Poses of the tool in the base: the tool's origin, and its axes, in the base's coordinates. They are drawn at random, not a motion.
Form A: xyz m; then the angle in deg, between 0 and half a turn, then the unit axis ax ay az.
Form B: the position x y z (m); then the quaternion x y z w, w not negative. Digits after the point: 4 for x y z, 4 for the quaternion.
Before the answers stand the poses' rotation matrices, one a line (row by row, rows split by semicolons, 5 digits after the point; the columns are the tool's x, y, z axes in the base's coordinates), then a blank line. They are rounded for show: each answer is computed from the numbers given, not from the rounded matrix.
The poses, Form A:
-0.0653, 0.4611, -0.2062, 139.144, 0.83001, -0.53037, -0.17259
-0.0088, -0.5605, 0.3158, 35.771, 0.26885, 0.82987, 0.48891
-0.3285, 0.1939, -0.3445, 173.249, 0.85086, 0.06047, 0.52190
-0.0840, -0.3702, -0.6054, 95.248, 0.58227, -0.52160, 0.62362
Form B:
0.45363 -0.66027 -0.59855; -0.88607 -0.26230 -0.38219; 0.09535 0.70373 -0.70404
0.82499 -0.24370 0.50989; 0.32788 0.94127 -0.08062; -0.46030 0.23369 0.85645
0.44984 0.04119 0.89216; 0.16390 -0.98578 -0.03712; 0.87794 0.16292 -0.45020
0.27858 -0.95249 -0.12309; 0.28951 0.20548 -0.93486; 0.91574 0.22480 0.33300

-0.0653, 0.4611, -0.2062, 0.7778, -0.4970, -0.1617, 0.3490
-0.0088, -0.5605, 0.3158, 0.0826, 0.2549, 0.1502, 0.9517
-0.3285, 0.1939, -0.3445, 0.8494, 0.0604, 0.5210, 0.0589
-0.0840, -0.3702, -0.6054, 0.4301, -0.3853, 0.4607, 0.6740

